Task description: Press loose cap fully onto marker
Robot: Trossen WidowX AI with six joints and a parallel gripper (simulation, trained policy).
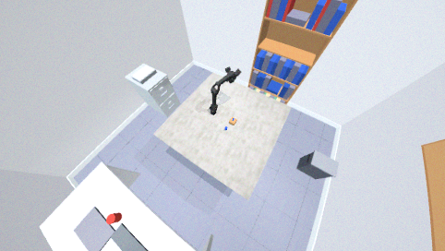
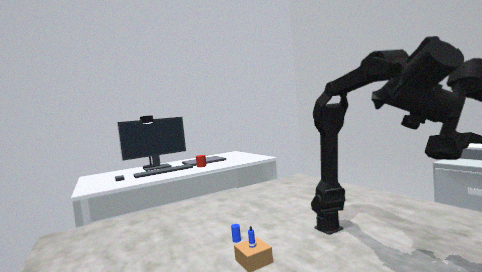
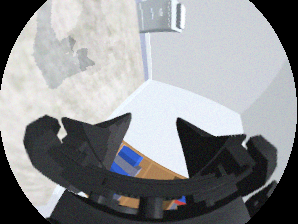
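Now: gripper tip 520 mm to the left of the blue cap, 310 mm short of it and 290 mm above it. Round my gripper tip: tan holder block: 390 mm to the right, 330 mm ahead, 300 mm below.
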